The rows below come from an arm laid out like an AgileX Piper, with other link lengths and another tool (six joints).
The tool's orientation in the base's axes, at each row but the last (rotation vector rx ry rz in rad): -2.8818, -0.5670, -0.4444; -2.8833, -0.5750, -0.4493; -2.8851, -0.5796, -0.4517; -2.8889, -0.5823, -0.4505; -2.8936, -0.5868, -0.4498; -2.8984, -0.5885, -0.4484; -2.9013, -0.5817, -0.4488; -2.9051, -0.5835, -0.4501; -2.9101, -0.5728, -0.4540; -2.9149, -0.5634, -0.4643; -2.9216, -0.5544, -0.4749; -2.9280, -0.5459, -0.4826
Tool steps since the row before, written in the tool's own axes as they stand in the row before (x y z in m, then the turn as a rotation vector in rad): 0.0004, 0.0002, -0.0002, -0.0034, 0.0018, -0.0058; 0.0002, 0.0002, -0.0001, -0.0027, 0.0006, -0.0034; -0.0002, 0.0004, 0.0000, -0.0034, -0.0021, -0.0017; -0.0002, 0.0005, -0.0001, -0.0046, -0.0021, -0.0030; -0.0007, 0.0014, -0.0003, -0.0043, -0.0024, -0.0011; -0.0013, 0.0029, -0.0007, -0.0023, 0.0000, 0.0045; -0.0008, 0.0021, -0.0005, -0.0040, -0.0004, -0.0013; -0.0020, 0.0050, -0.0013, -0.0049, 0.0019, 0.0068; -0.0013, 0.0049, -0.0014, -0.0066, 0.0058, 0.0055; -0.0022, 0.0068, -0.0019, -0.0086, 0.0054, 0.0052; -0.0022, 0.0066, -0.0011, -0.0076, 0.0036, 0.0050; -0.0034, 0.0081, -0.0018, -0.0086, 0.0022, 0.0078
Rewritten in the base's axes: 0.0004, -0.0001, 0.0003, -0.0038, -0.0041, 0.0042; 0.0002, -0.0001, 0.0001, -0.0030, -0.0022, 0.0023; 0.0000, -0.0004, -0.0001, -0.0043, 0.0004, 0.0007; 0.0000, -0.0005, 0.0000, -0.0057, -0.0003, 0.0015; -0.0001, -0.0016, -0.0001, -0.0050, 0.0004, -0.0001; -0.0002, -0.0033, 0.0000, -0.0009, 0.0001, -0.0050; 0.0000, -0.0023, 0.0000, -0.0040, -0.0013, 0.0000; -0.0001, -0.0055, 0.0002, -0.0018, -0.0021, -0.0081; 0.0004, -0.0052, 0.0005, -0.0021, -0.0065, -0.0078; 0.0001, -0.0074, 0.0006, -0.0041, -0.0069, -0.0081; 0.0002, -0.0070, -0.0001, -0.0040, -0.0050, -0.0075; -0.0005, -0.0090, 0.0001, -0.0046, -0.0035, -0.0103
